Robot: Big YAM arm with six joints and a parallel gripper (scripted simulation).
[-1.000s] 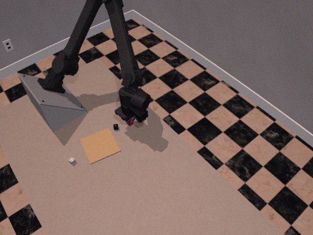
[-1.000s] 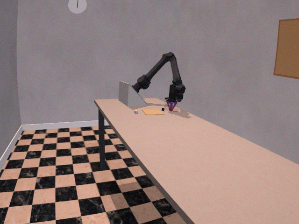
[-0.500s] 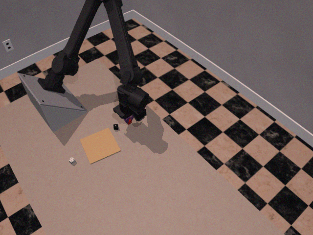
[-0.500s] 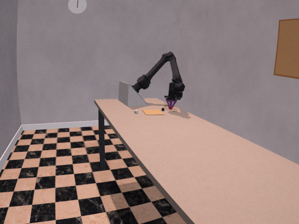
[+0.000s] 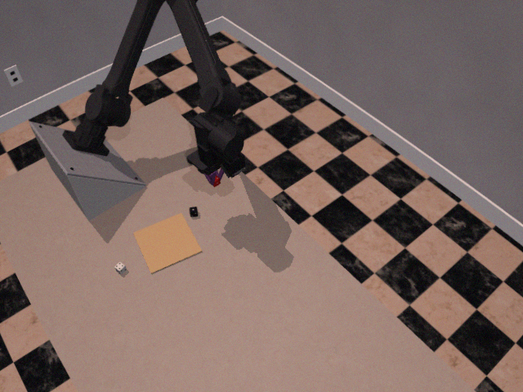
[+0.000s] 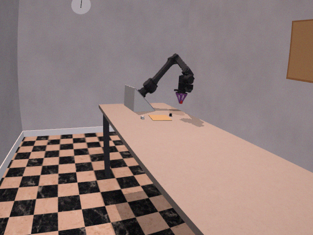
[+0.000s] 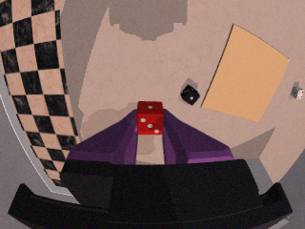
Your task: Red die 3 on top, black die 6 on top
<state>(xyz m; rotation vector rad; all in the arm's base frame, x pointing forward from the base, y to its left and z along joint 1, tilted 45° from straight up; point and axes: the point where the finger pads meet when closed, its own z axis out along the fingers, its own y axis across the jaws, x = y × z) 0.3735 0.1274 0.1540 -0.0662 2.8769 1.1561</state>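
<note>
My hand is 17 cm to the left of the orange mat and 12 cm above it. Also, from my hand: white die 31 cm to the right, 11 cm below; then red die right at my hand; then black die 11 cm below, 6 cm to the right, 3 cm behind.
</note>
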